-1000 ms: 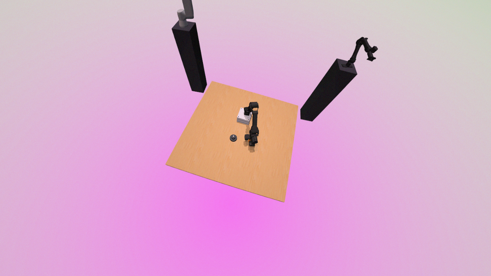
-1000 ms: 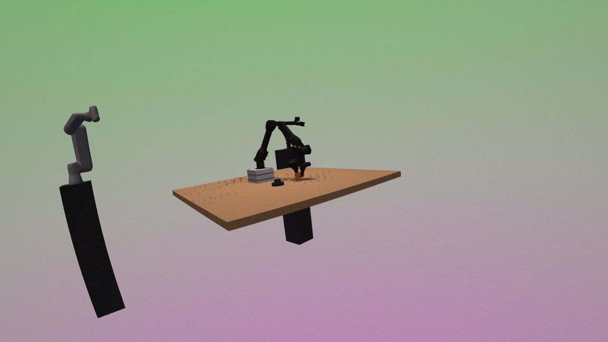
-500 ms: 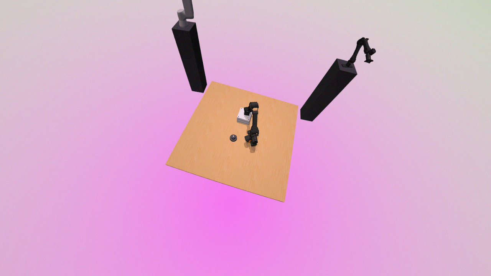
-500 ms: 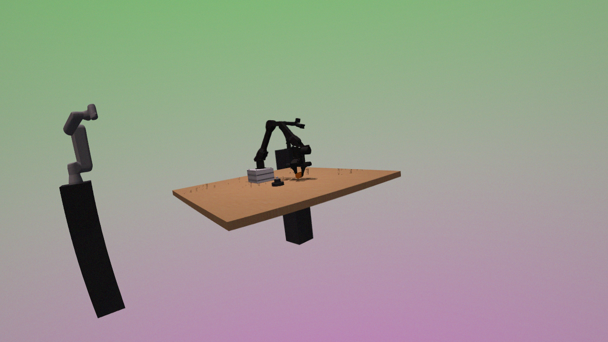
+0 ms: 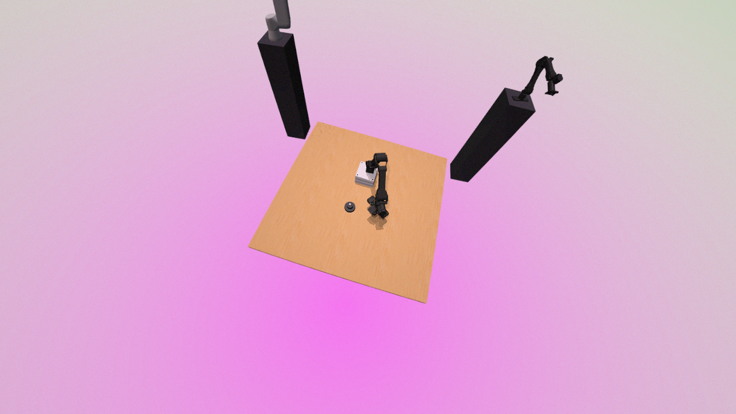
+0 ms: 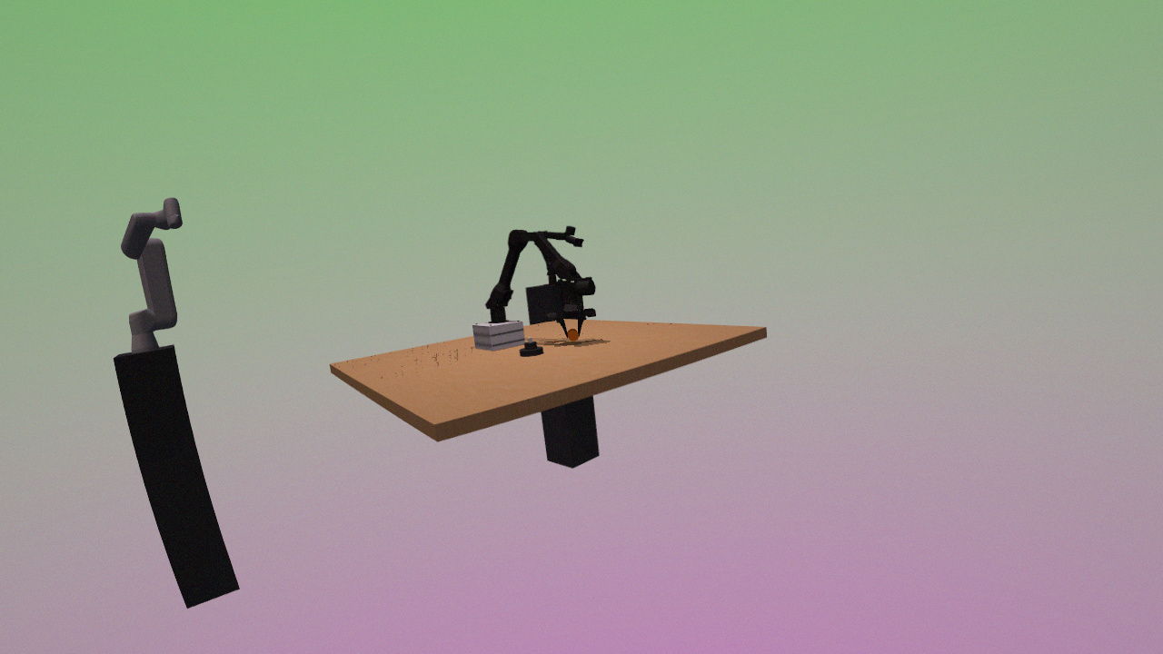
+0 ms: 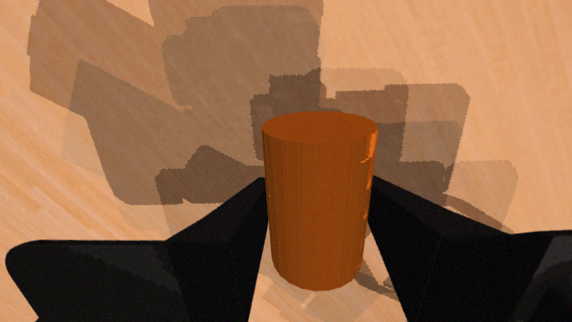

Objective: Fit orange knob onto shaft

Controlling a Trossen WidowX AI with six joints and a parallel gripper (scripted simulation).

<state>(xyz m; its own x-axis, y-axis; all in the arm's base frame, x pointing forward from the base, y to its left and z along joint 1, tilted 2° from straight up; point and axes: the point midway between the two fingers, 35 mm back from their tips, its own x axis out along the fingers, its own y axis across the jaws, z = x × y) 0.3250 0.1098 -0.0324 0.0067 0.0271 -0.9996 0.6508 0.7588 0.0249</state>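
Right now my gripper tip is 10 mm short of the orange knob, 10 mm to the left of it and 10 mm below it. The rest, counted from my gripper tip: pedestal 210 mm to the right, 10 mm above.
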